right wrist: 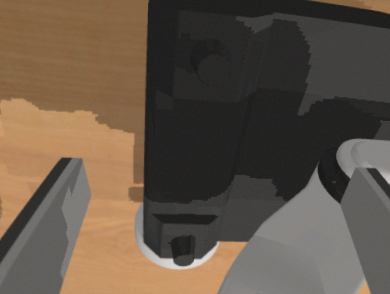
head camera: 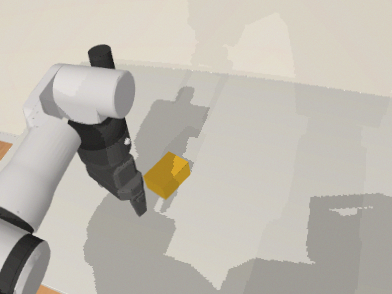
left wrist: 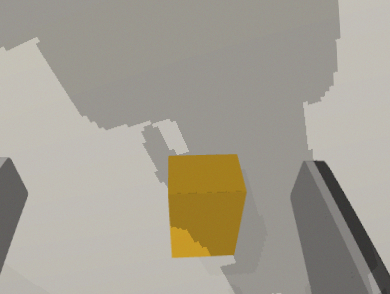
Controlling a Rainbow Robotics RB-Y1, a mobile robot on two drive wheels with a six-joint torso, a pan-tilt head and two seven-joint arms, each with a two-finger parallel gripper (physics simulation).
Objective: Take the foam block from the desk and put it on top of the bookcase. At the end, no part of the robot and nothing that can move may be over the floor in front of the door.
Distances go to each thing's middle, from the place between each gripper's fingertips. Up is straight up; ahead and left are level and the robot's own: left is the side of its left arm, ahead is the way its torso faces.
Right now the yellow foam block (head camera: 170, 171) is 140 mm ahead of my left hand, 40 mm to the right of it and 100 mm below it.
The yellow foam block is 72 cm ahead of my right hand, 44 cm to the left of it and 27 cm above it.
